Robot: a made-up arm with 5 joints.
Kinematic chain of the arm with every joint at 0, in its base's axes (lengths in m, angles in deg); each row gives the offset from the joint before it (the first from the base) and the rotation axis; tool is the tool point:
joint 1: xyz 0 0 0.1 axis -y
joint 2: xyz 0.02 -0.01 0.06 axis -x
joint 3: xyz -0.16 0 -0.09 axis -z
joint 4: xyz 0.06 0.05 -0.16 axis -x
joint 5: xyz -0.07 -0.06 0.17 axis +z
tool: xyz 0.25 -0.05 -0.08
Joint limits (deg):
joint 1: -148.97..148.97
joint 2: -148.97..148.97
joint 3: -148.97..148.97
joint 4: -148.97..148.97
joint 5: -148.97..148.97
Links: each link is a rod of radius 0.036 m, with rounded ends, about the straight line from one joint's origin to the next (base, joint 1, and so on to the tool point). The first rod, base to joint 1, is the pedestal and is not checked.
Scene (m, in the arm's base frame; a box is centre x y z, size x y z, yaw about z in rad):
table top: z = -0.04
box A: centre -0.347 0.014 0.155 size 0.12 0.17 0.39 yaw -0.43
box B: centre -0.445 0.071 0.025 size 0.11 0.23 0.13 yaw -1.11
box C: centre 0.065 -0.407 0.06 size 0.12 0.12 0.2 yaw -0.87
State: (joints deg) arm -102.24 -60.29 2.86 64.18 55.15
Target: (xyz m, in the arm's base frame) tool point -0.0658 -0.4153 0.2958
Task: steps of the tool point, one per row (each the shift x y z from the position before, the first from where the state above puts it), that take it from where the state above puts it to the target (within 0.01 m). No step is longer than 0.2 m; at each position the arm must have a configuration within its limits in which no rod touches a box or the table.
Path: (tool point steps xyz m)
1: -0.0696 0.0460 0.0911
2: -0.0880 -0.0084 0.1101
3: -0.0791 -0.0706 0.1115
4: -0.0445 -0.1229 0.0946
5: 0.0056 -0.1512 0.0630
6: -0.0080 -0.0872 -0.0122
7: 0.0104 -0.0996 -0.0247
8: 0.0332 -0.1031 -0.0413
9: 0.0561 -0.0946 -0.0613
10: 0.0747 -0.0736 -0.0818

